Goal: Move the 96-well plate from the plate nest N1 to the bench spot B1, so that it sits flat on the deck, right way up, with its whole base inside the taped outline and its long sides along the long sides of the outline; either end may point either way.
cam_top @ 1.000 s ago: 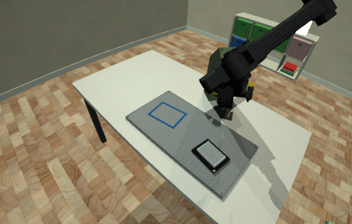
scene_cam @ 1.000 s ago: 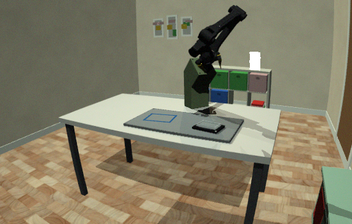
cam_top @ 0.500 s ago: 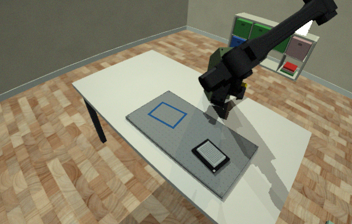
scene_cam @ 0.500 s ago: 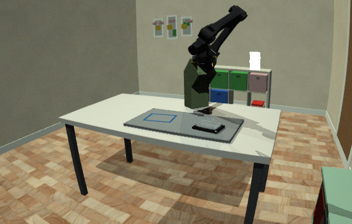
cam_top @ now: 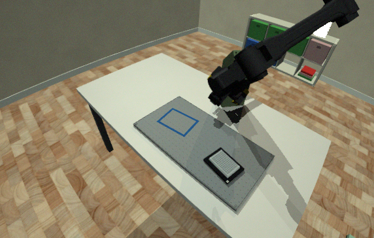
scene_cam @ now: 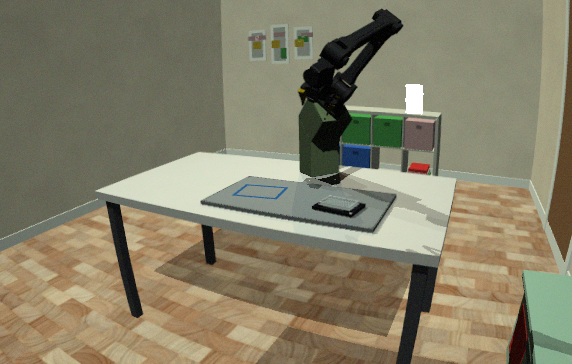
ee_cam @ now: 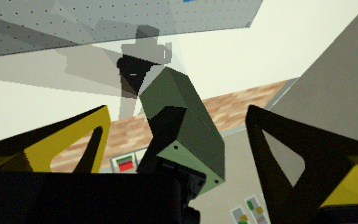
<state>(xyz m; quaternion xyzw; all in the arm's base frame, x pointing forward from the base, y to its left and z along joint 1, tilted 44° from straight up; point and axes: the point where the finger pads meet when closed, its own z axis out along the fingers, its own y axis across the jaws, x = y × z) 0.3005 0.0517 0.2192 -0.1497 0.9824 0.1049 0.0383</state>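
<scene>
The 96-well plate is 110 mm to the left of my hand and 340 mm below it. Also, from my hand: black plate nest: 110 mm to the left, 350 mm below.
</scene>
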